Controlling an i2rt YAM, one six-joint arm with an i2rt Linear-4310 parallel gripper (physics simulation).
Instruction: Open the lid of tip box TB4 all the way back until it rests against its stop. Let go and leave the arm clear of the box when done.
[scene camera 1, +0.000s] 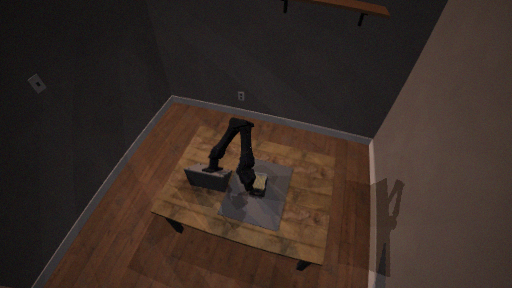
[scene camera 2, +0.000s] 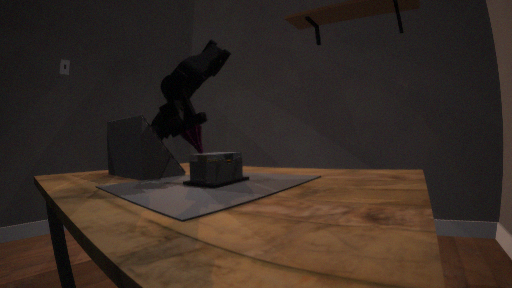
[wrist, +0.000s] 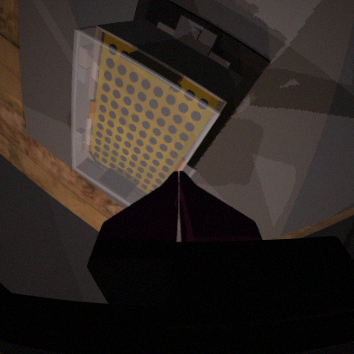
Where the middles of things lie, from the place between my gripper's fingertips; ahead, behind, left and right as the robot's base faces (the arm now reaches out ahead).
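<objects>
Here is the clear lid (wrist: 134, 119), and my hand is 1 cm above it, 4 cm short of it and 1 cm to the right of it. The grey mat (scene camera 2: 168, 196) is 8 cm below my hand, 2 cm to the right of it and 5 cm ahead of it.
</objects>
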